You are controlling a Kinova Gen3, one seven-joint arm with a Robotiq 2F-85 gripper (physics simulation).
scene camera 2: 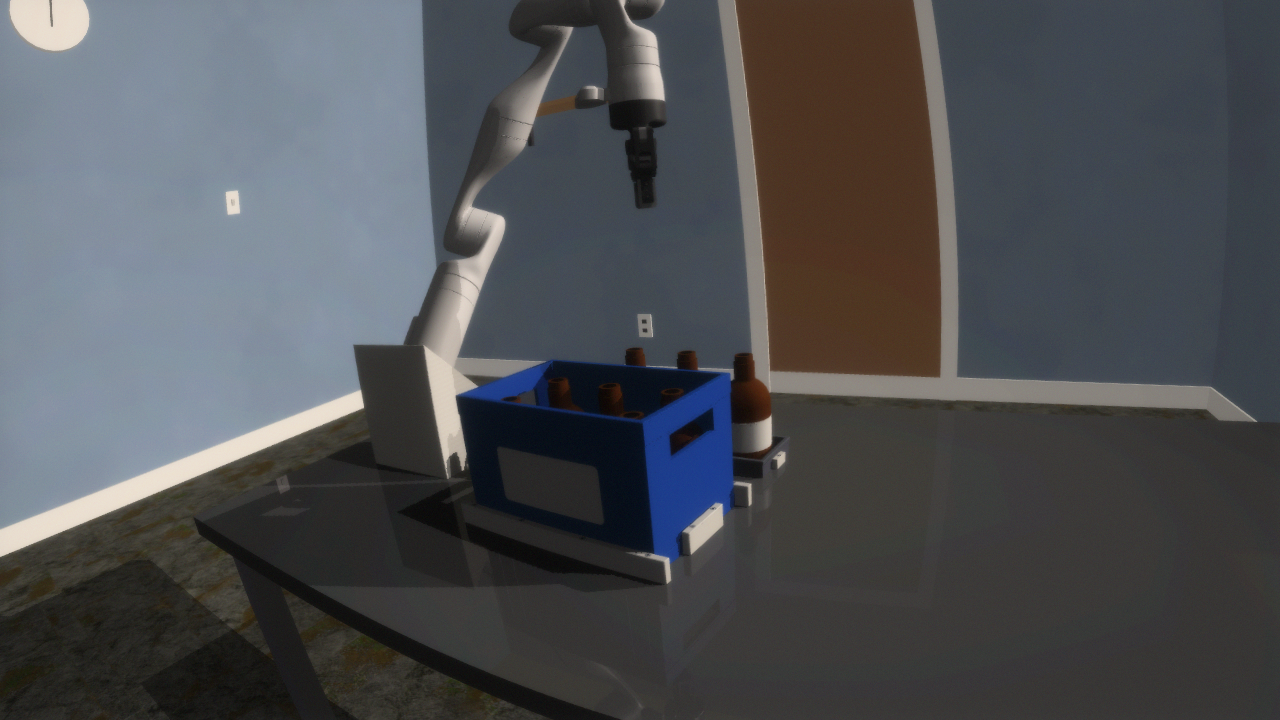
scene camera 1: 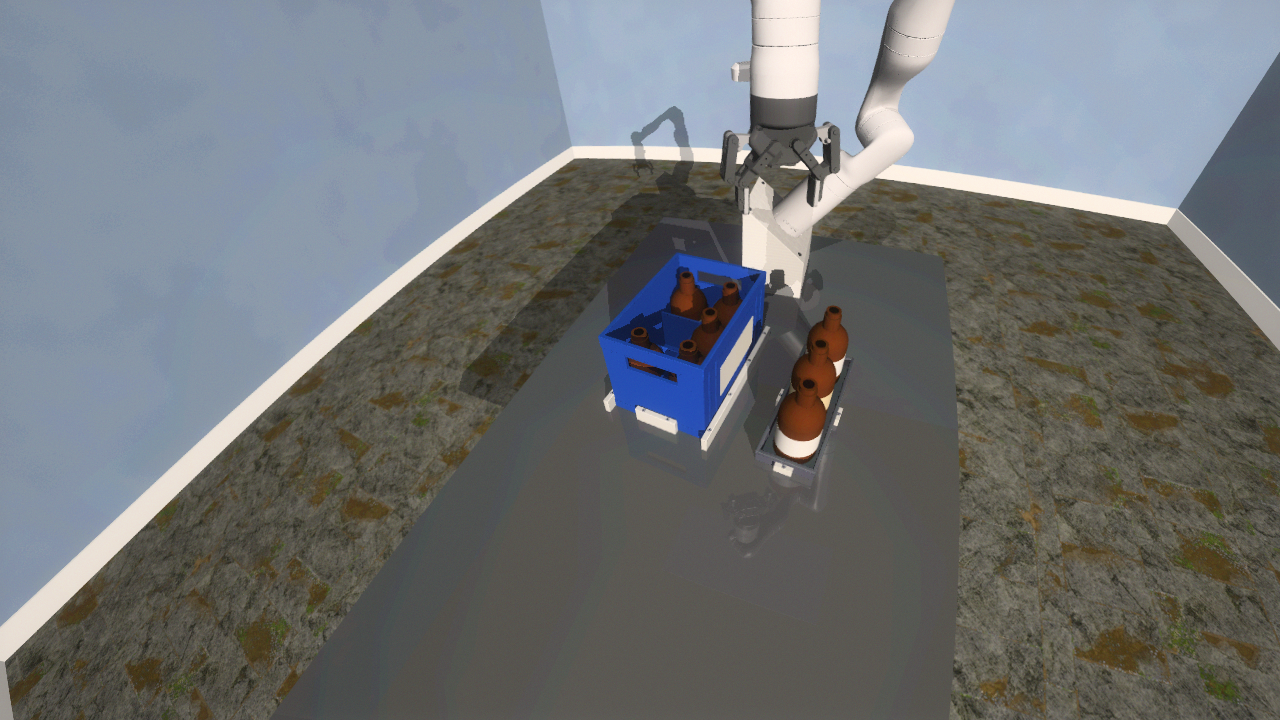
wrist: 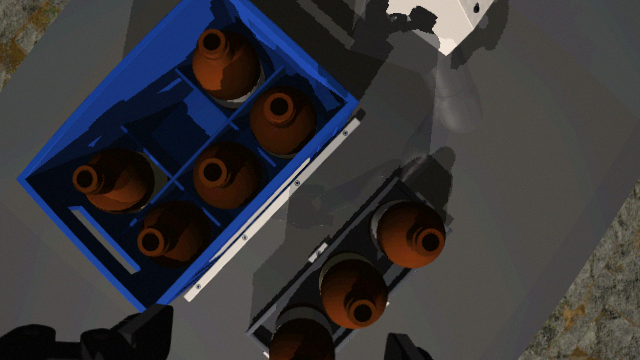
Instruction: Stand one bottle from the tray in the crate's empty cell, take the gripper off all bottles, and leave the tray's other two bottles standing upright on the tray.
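Places are measured from the arm's base along level axes (x back, y left, z down), in centimetres.
Pixels of known places: gripper, fingertip midpoint: (scene camera 2: pixel 646 208) (scene camera 1: pixel 778 208) (wrist: pixel 277 344); arm's base at its link origin: (scene camera 2: pixel 424 374) (scene camera 1: pixel 786 221).
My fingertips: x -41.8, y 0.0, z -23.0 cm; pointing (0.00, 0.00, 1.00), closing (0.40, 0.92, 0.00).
Note:
For each thing: its middle in the pictures, then the offset to it from my fingertips.
- dark tray at the middle of its body: (wrist: pixel 349 281) (scene camera 2: pixel 693 446) (scene camera 1: pixel 809 405) dy +8.5, dx -1.4, dz +36.0 cm
- front bottle at the middle of its body: (wrist: pixel 302 352) (scene camera 2: pixel 745 407) (scene camera 1: pixel 801 417) dy +6.7, dx -10.1, dz +29.0 cm
- middle bottle at the middle of its body: (wrist: pixel 353 292) (scene camera 2: pixel 689 403) (scene camera 1: pixel 813 377) dy +8.1, dx -1.3, dz +29.0 cm
- back bottle at the middle of its body: (wrist: pixel 410 233) (scene camera 2: pixel 638 398) (scene camera 1: pixel 827 343) dy +10.2, dx +7.6, dz +29.0 cm
- blue crate at the middle of its body: (wrist: pixel 202 150) (scene camera 2: pixel 596 454) (scene camera 1: pixel 690 339) dy -14.3, dx +3.7, dz +28.5 cm
Three brown bottles stand upright on the dark tray (scene camera 1: pixel 828 438) (scene camera 2: pixel 759 465) (wrist: pixel 350 240): the front bottle (scene camera 1: pixel 799 420) (scene camera 2: pixel 750 402) (wrist: pixel 302 342), the middle bottle (scene camera 1: pixel 813 371) (scene camera 2: pixel 686 360) (wrist: pixel 353 295) and the back bottle (scene camera 1: pixel 829 338) (scene camera 2: pixel 635 357) (wrist: pixel 411 235). The blue crate (scene camera 1: pixel 657 389) (scene camera 2: pixel 689 483) (wrist: pixel 150 65) holds several bottles. Its empty cell (wrist: pixel 182 127) is the middle one of the row farther from the tray. My gripper (scene camera 1: pixel 778 201) (scene camera 2: pixel 645 201) (wrist: pixel 277 344) is open and empty, high above the crate and tray. The front bottle is cut off by the wrist view's lower edge.
The white robot base (scene camera 1: pixel 756 250) (scene camera 2: pixel 402 411) stands behind the crate and tray. White strips (scene camera 1: pixel 738 394) (scene camera 2: pixel 572 537) (wrist: pixel 244 237) lie along the crate's foot. Small white clips (scene camera 1: pixel 783 469) (wrist: pixel 318 252) sit at the tray's edges. A strip of table separates crate and tray.

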